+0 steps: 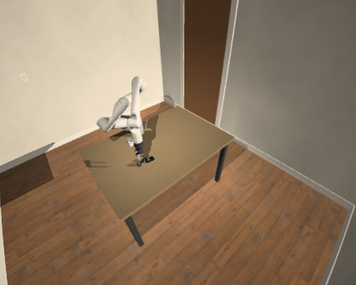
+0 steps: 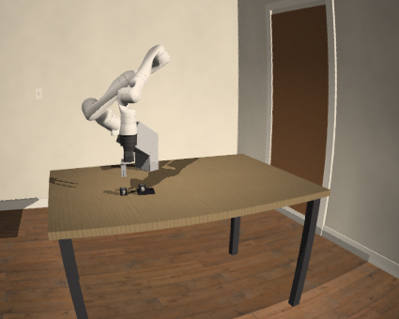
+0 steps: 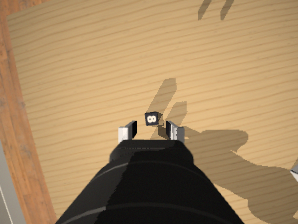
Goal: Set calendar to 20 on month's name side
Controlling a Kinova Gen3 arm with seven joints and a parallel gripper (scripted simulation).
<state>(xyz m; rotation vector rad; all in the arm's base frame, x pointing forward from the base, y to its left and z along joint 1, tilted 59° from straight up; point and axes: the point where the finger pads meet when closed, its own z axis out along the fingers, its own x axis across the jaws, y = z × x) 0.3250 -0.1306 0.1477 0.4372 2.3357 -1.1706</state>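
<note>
My hand is 100 mm above the dark cube and 10 mm to the left of it. From my hand the other things lie so: dark tray (100 mm below, 90 mm to the left, 40 mm ahead).
</note>
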